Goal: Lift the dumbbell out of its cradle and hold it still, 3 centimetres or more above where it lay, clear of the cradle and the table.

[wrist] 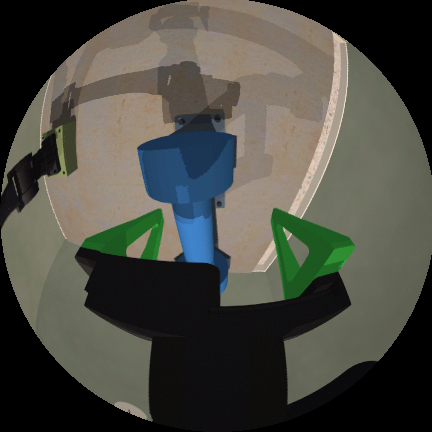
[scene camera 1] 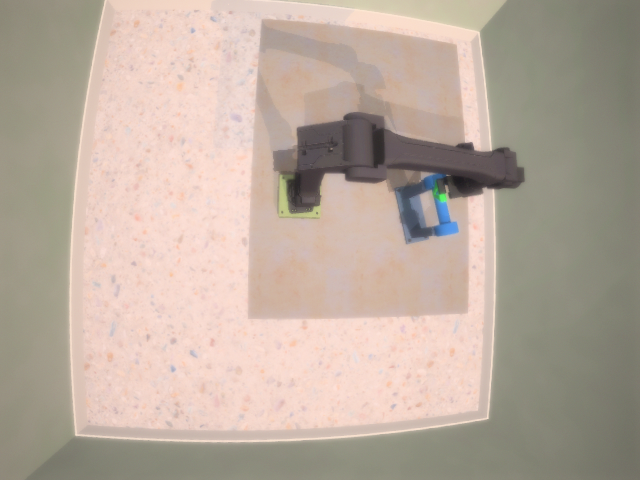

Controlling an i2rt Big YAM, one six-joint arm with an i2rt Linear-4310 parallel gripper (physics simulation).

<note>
I see my gripper [scene camera 1: 446, 192], a blue dumbbell [scene camera 1: 446, 227] and a cradle [scene camera 1: 408, 198].
The blue dumbbell also shows in the wrist view [wrist: 187, 169]. My gripper shows as well in the wrist view [wrist: 216, 213]. The cradle shows as well in the wrist view [wrist: 213, 121].
</note>
